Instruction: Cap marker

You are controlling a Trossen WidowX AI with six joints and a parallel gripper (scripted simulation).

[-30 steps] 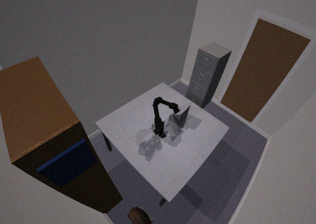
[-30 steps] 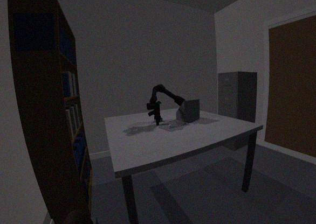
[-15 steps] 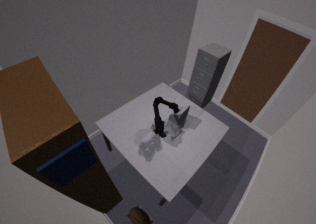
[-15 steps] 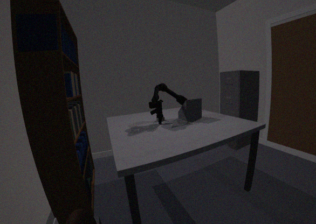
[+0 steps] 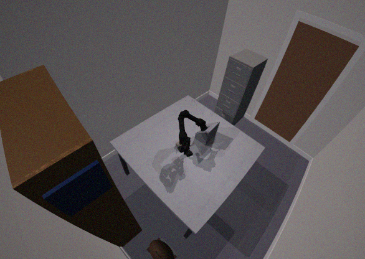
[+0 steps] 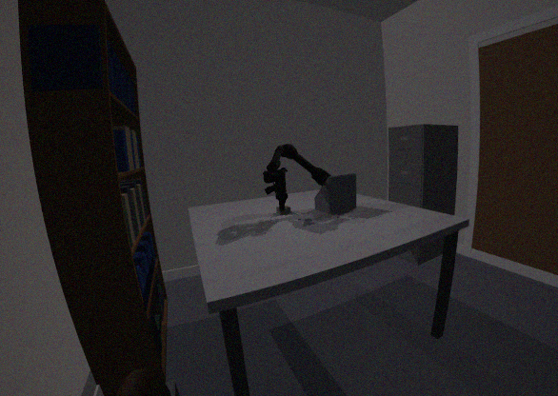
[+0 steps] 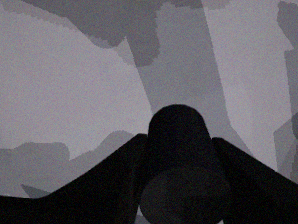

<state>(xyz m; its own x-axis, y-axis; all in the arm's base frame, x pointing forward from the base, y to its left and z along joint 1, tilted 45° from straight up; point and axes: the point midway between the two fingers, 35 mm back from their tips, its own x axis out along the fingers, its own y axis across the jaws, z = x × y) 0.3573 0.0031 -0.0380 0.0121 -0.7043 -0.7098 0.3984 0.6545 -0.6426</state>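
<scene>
Now: gripper tip 13 cm to the left of the pale block, 7 cm past it and 5 cm above it. Also, from my gripper tip: dark cap: 1 cm above.
</scene>
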